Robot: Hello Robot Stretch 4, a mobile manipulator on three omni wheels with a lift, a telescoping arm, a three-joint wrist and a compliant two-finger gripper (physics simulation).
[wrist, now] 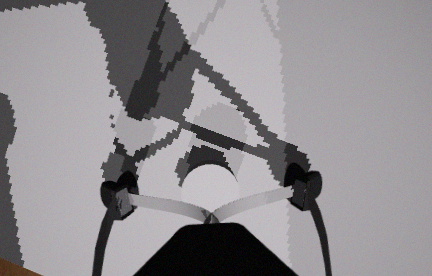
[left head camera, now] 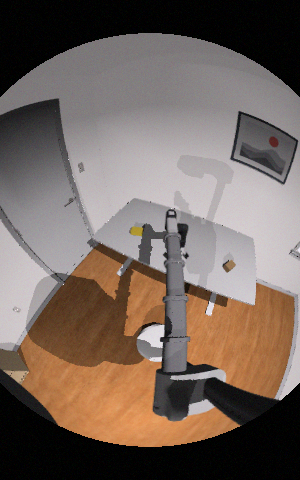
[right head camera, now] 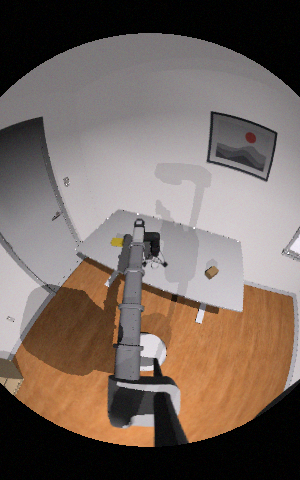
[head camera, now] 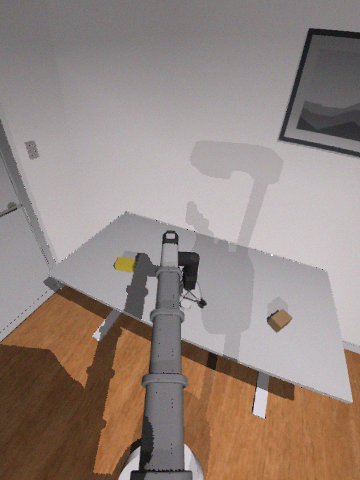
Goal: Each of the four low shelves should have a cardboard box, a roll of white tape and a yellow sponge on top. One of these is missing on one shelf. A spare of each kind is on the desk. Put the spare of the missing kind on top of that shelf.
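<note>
The roll of white tape stands on the grey desk; in the wrist view it is a pale disc between and beyond the fingers, partly hidden by the gripper body. My gripper is open and points down over the tape; its height above the tape is hard to tell. A yellow sponge lies on the desk's left part. A brown cardboard box sits on the right part. The four low shelves cannot be made out.
A wall with a framed picture stands behind the desk. A grey door is at the left. Part of a beige piece of furniture shows at the lower left. My telescoping arm crosses the desk's front edge.
</note>
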